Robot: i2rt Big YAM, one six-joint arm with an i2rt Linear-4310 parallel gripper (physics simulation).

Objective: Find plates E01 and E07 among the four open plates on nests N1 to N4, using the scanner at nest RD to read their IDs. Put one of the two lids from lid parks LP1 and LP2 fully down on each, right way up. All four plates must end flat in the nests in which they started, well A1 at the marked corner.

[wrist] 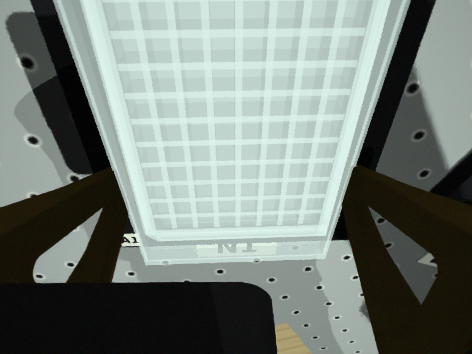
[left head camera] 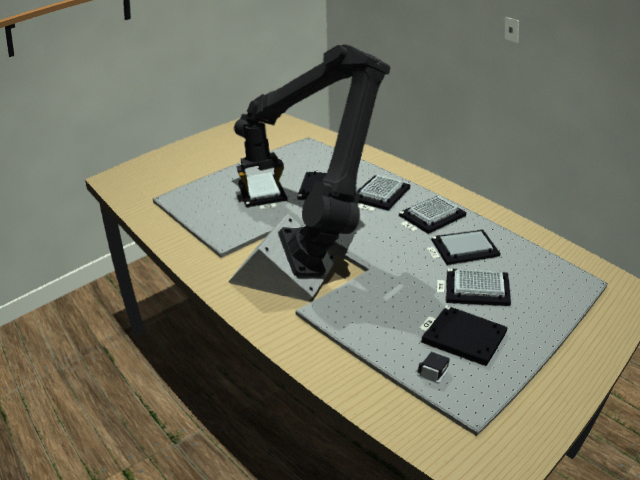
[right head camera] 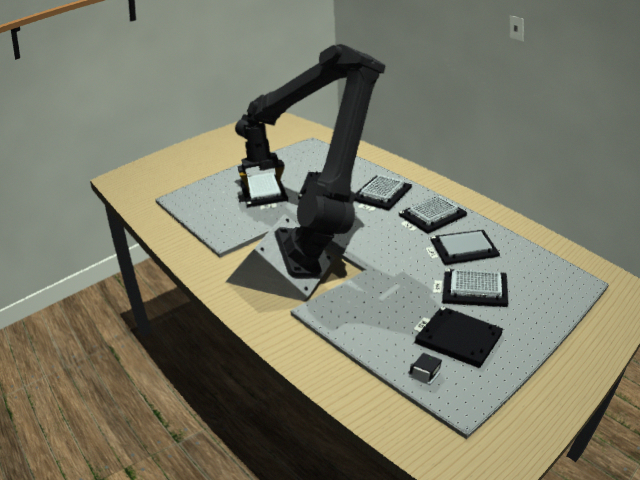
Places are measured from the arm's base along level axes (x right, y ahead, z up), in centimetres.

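Pixels of known places: gripper, fingertip midpoint: (wrist: 235,176) (left head camera: 262,189) (right head camera: 263,189); arm's base, link origin: (left head camera: 299,253) (right head camera: 296,253).
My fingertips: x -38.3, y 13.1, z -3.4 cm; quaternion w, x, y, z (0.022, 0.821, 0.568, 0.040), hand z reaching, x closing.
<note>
Ahead of a thing's pixels: the offset from my fingertips to its top centre. "pt": to the spot under its first point. Level surfaces: height alone.
A clear lid {dx -1.5, dy +0.6, dz +1.3 cm} (wrist: 235,243) (left head camera: 263,184) (right head camera: 264,184) lies level over the gridded plate at nest N1. My gripper (wrist: 235,176) (left head camera: 262,181) is shut on this lid, with a fingertip at each long side. Whether the tips also touch the plate is hidden. The A1 mark {dx +2.6, dy -6.6, dz -0.9 cm} (wrist: 130,240) shows at the nest's near left corner in the wrist view. Open plates stand on nest N2 {pt dx +21.3, dy +26.9, dz +0.3 cm} (left head camera: 381,188) (right head camera: 382,188), nest N3 {pt dx +39.5, dy +30.8, dz +0.2 cm} (left head camera: 434,209) (right head camera: 433,209) and nest N4 {pt dx +70.6, dy +14.5, dz +0.5 cm} (left head camera: 478,282) (right head camera: 476,283). The other lid {dx +56.3, dy +26.3, dz -0.3 cm} (left head camera: 466,243) (right head camera: 466,243) lies flat on park LP2. Scanner nest RD {dx +80.2, dy +0.1, dz +0.7 cm} (left head camera: 465,334) (right head camera: 459,336) is empty.
The black lid park LP1 {dx +6.6, dy +16.6, dz -0.1 cm} (left head camera: 311,182) (right head camera: 310,181) stands between N1 and N2, partly hidden by the arm in the head views. A small dark scanner block {dx +83.0, dy -12.6, dz +1.4 cm} (left head camera: 434,365) (right head camera: 425,367) stands beside RD. The grey perforated board {dz -2.1 cm} (left head camera: 558,289) (right head camera: 558,289) bears the nests.
</note>
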